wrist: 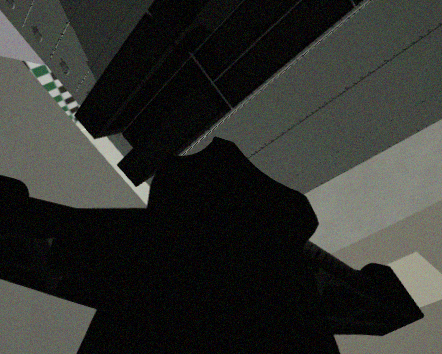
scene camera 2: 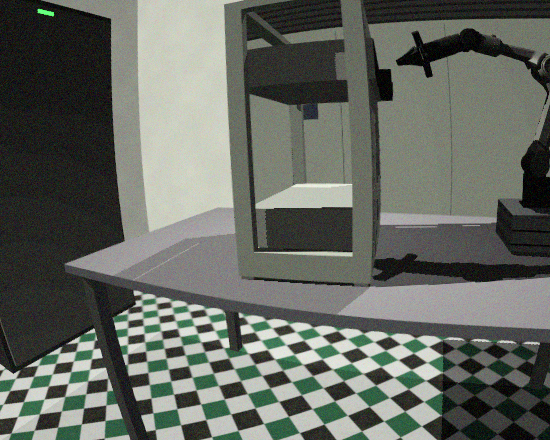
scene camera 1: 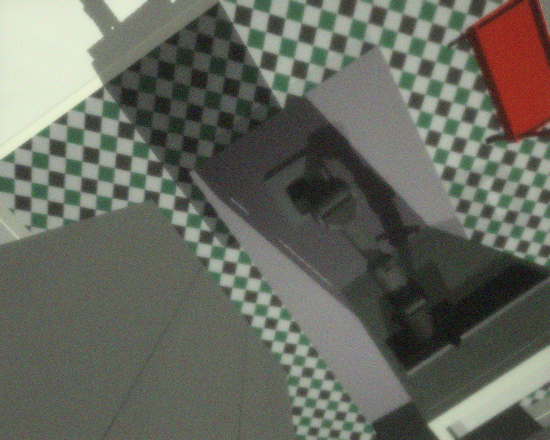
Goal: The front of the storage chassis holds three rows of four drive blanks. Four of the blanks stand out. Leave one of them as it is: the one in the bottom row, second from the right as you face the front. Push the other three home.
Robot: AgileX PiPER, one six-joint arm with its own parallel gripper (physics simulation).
Labels:
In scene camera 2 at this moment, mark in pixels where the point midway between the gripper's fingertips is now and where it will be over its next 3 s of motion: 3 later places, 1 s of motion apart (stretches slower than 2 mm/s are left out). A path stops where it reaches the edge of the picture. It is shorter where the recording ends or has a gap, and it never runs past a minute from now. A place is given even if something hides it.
My gripper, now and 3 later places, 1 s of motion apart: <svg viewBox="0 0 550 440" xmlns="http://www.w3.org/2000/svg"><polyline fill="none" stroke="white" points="397,63 399,70 390,67 383,70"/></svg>

